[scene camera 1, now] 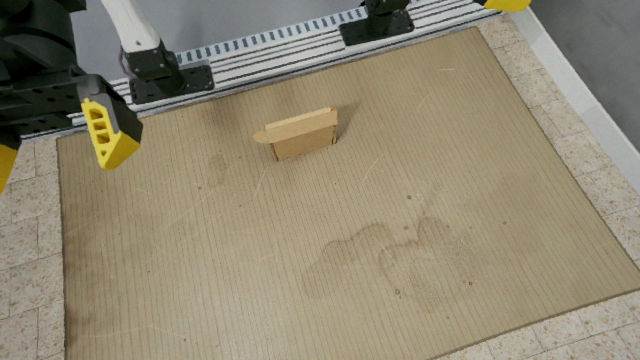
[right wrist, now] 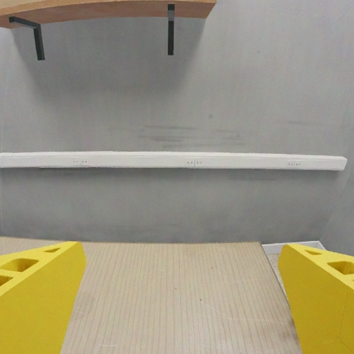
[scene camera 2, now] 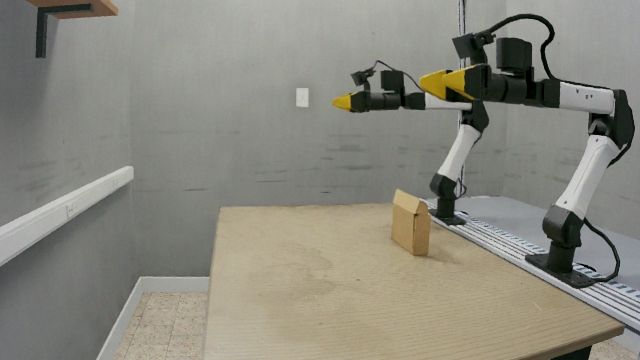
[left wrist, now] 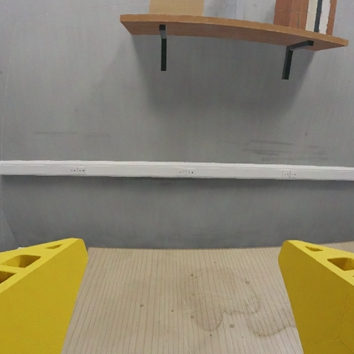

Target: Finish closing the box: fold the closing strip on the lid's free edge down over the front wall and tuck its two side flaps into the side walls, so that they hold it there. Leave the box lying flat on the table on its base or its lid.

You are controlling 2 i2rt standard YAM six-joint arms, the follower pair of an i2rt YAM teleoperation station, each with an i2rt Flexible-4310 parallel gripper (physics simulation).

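Note:
A small brown cardboard box [scene camera 1: 306,143] [scene camera 2: 403,227] stands upright on a narrow side on the table, with its broad face toward the lower part of scene camera 1. Its closing strip [scene camera 1: 301,125] [scene camera 2: 410,202] is at the top and stands at a slant, not flat against the wall. A rounded side flap [scene camera 1: 260,136] sticks out at the strip's left end in scene camera 1; the other flap cannot be made out. My left gripper [scene camera 2: 433,80] [left wrist: 182,250] and right gripper [scene camera 1: 54,177] [right wrist: 182,246] are open, empty, high above the table and apart from the box.
The box is on the wood-grained table [scene camera 1: 200,275] [scene camera 2: 300,310], near the metal rail [scene camera 1: 280,60] [scene camera 2: 505,250] that carries both arm bases. A wall shelf [left wrist: 235,31] [right wrist: 110,11] and a white wall trunking [left wrist: 130,170] [right wrist: 135,161] lie beyond the table.

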